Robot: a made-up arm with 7 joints. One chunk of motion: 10 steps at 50 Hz.
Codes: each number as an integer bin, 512 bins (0 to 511) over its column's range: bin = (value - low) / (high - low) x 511, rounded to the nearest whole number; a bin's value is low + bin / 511 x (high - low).
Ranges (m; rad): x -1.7..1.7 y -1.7..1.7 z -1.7..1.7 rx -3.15..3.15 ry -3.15..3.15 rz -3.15..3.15
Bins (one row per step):
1: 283 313 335 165 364 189
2: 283 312 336 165 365 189
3: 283 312 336 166 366 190
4: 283 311 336 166 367 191
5: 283 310 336 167 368 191
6: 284 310 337 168 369 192
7: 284 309 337 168 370 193
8: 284 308 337 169 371 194
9: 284 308 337 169 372 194
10: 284 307 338 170 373 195
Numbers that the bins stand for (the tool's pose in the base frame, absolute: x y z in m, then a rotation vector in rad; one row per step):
1: 0.1830 0.3826 0.5290 -1.1158 1.3377 -0.8199
2: 0.1830 0.3759 0.5356 -1.1158 1.3500 -0.8199
3: 0.1830 0.3759 0.5356 -1.1034 1.3623 -0.8075
4: 0.1830 0.3693 0.5356 -1.1034 1.3747 -0.7952
5: 0.1830 0.3626 0.5356 -1.0911 1.3870 -0.7952
6: 0.1896 0.3626 0.5423 -1.0788 1.3993 -0.7829
7: 0.1896 0.3560 0.5423 -1.0788 1.4116 -0.7705
8: 0.1896 0.3493 0.5423 -1.0664 1.4240 -0.7582
9: 0.1896 0.3493 0.5423 -1.0664 1.4363 -0.7582
10: 0.1896 0.3427 0.5489 -1.0541 1.4486 -0.7459

